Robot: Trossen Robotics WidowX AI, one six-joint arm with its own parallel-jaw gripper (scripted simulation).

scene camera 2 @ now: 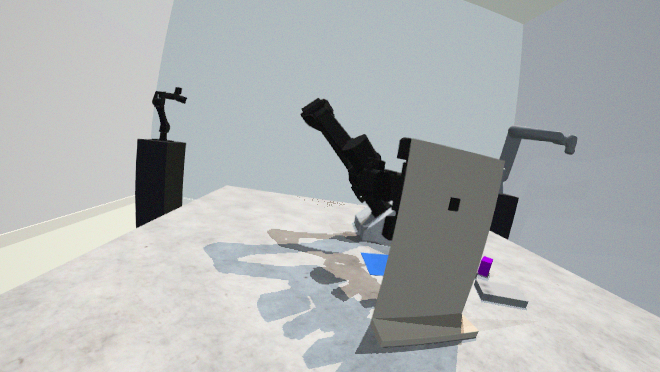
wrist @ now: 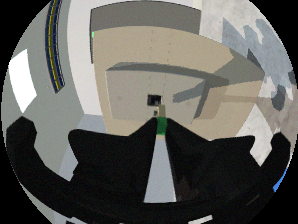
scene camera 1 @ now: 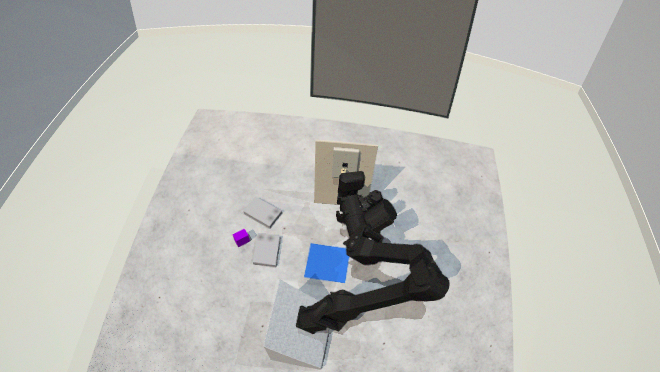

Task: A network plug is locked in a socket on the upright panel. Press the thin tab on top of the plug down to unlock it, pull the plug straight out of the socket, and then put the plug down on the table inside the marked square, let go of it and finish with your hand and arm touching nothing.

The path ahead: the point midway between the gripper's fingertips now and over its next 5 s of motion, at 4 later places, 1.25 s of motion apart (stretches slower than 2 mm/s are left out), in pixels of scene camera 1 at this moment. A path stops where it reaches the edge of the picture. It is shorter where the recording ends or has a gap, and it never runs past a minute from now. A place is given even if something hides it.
My gripper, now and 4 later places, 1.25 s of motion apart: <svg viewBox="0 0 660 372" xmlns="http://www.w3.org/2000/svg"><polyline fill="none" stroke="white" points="342,174 340,181 339,184 334,194 328,248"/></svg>
